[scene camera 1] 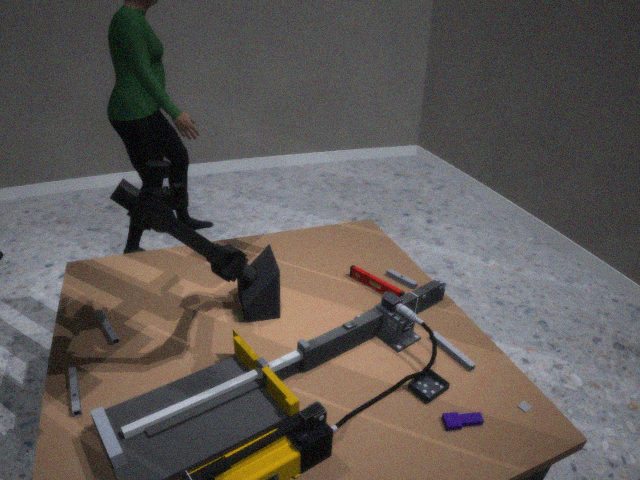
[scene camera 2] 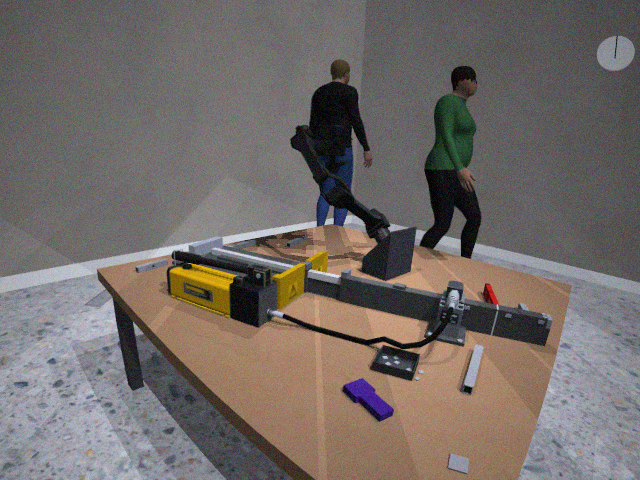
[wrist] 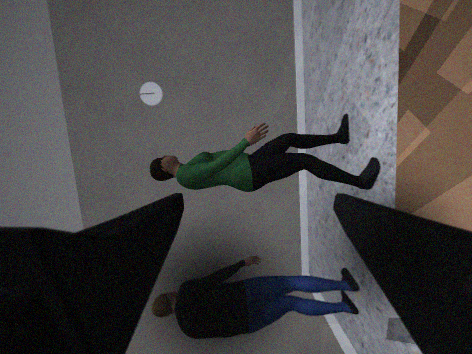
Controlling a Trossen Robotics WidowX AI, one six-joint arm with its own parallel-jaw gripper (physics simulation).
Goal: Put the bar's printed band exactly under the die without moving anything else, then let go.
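Seen in the pictures: gripper, fingertip midpoint: (scene camera 1: 164, 184) (scene camera 2: 350, 150) (wrist: 258, 200); arm's base, origin of the base link: (scene camera 1: 251, 277) (scene camera 2: 388, 244).
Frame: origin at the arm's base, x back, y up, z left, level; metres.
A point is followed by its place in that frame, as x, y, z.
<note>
A long pale bar (scene camera 1: 196, 403) @[-0.469, -0.035, -0.183] (scene camera 2: 324, 276) @[-0.362, -0.036, 0.052] lies through the yellow gate and meets a dark rail (scene camera 1: 341, 339) @[-0.293, -0.041, 0.219] (scene camera 2: 382, 298) @[-0.292, -0.061, 0.222]. A dark head on a stand (scene camera 1: 391, 298) @[-0.211, 0.019, 0.391] (scene camera 2: 454, 285) @[-0.217, 0.019, 0.394] stands at the rail; it may hold the die, but the die itself is not clear. A thin white line (scene camera 2: 495, 319) @[-0.163, -0.053, 0.505] crosses the rail's outer part; I cannot tell whether it is the printed band. My gripper (wrist: 258, 200) @[-0.004, 0.335, -0.233] is open and empty, raised well above the table on the side away from the head. Its fingers are hard to make out in the scene views.
A yellow machine (scene camera 1: 263, 459) @[-0.663, -0.017, -0.048] (scene camera 2: 199, 289) @[-0.705, -0.045, -0.063] stands beside the bar, its black cable running to the head. A small dark tray (scene camera 2: 395, 362) @[-0.467, -0.096, 0.412], a purple block (scene camera 1: 461, 420) @[-0.609, -0.086, 0.450] (scene camera 2: 368, 398) @[-0.611, -0.085, 0.462], a red level (scene camera 1: 374, 280) @[0.007, -0.064, 0.419] and loose grey bars (scene camera 1: 453, 350) @[-0.367, -0.081, 0.543] (scene camera 2: 473, 369) @[-0.380, -0.080, 0.553] lie around. Two people stand behind the table.
</note>
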